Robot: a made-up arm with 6 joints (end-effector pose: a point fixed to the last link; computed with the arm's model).
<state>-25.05 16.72 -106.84 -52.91 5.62 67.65</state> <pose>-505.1 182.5 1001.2 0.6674 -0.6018 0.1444 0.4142</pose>
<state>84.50 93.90 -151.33 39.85 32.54 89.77</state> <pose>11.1 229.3 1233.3 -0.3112 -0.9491 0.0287 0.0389</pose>
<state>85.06 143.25 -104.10 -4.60 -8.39 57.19</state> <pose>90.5 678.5 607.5 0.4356 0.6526 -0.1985 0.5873</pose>
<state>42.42 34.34 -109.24 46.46 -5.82 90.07</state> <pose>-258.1 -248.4 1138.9 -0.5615 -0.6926 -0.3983 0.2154</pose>
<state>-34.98 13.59 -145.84 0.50 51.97 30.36</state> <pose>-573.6 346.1 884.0 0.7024 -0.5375 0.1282 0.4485</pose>
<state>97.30 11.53 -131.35 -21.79 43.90 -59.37</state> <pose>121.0 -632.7 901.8 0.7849 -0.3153 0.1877 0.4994</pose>
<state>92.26 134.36 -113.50 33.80 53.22 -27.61</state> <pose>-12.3 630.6 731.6 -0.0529 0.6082 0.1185 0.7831</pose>
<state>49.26 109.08 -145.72 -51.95 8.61 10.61</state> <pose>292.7 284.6 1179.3 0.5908 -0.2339 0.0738 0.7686</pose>
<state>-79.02 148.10 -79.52 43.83 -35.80 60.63</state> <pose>45.1 -591.9 472.0 -0.6440 0.5120 0.3668 0.4342</pose>
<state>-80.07 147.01 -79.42 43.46 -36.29 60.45</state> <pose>33.8 -593.6 484.0 -0.6444 0.5221 0.3598 0.4274</pose>
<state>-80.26 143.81 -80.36 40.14 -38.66 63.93</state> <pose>33.2 -601.7 524.1 -0.6746 0.5385 0.3216 0.3893</pose>
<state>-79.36 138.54 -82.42 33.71 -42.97 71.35</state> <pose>46.4 -610.6 595.3 -0.7341 0.5483 0.2468 0.3156</pose>
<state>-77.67 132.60 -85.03 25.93 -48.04 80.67</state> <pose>69.4 -609.5 680.6 -0.8020 0.5320 0.1526 0.2247</pose>
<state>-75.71 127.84 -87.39 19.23 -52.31 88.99</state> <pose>94.4 -597.9 752.2 -0.8548 0.4925 0.0714 0.1473</pose>
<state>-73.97 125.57 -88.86 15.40 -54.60 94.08</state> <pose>115.2 -587.5 788.7 -0.8835 0.4552 0.0272 0.1073</pose>
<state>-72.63 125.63 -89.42 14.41 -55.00 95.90</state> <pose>130.9 -585.4 791.7 -0.8941 0.4354 0.0171 0.1033</pose>
